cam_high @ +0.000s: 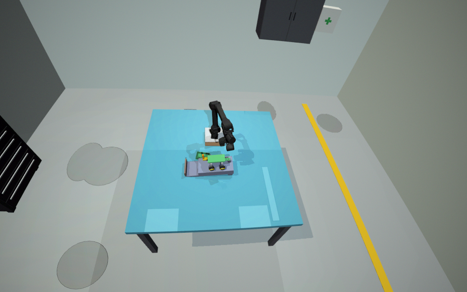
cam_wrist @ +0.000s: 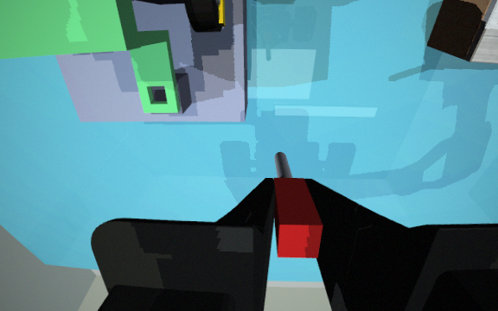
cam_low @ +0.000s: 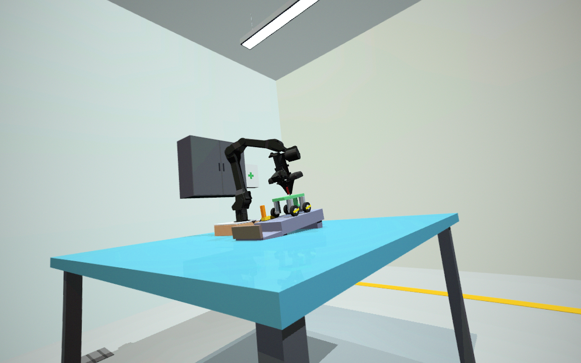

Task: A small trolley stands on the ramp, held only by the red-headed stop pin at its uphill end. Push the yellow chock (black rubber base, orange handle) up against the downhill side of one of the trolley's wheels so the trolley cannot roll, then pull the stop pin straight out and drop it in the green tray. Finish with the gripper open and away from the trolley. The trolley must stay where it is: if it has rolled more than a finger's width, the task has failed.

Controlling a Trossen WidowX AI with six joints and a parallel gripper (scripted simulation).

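My gripper tip is 7 cm short of the yellow chock, 20 cm to the left of it and 9 cm above it. From my gripper tip the other things lie so: green-topped trolley (12 cm ahead, 11 cm to the right, 6 cm below); then grey ramp (12 cm ahead, 11 cm to the right, 13 cm below); then red-headed stop pin (right at my gripper tip).
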